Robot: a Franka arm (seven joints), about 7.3 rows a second.
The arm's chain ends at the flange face. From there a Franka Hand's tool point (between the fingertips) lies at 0.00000 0.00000 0.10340 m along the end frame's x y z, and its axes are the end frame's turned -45 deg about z.
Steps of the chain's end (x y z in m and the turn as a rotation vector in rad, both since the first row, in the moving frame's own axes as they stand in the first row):
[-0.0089, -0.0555, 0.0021, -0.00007, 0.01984, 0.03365]
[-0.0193, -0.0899, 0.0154, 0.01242, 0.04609, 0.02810]
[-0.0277, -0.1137, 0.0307, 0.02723, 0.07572, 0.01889]
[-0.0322, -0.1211, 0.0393, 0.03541, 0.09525, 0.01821]
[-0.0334, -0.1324, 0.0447, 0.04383, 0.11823, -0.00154]
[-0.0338, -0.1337, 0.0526, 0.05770, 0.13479, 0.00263]
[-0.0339, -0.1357, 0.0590, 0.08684, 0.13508, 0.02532]
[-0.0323, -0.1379, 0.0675, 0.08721, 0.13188, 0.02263]
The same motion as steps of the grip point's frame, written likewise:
[0.0344, -0.0441, 0.0021, -0.01408, 0.01398, 0.03365]
[0.0542, -0.0747, 0.0153, -0.02381, 0.04137, 0.02810]
[0.0683, -0.0964, 0.0304, -0.03429, 0.07280, 0.01889]
[0.0724, -0.1039, 0.0388, -0.04231, 0.09239, 0.01821]
[0.0818, -0.1118, 0.0439, -0.05261, 0.11459, -0.00154]
[0.0847, -0.1128, 0.0515, -0.05451, 0.13611, 0.00263]
[0.0881, -0.1162, 0.0577, -0.03411, 0.15692, 0.02532]
[0.0906, -0.1169, 0.0662, -0.03159, 0.15492, 0.02263]

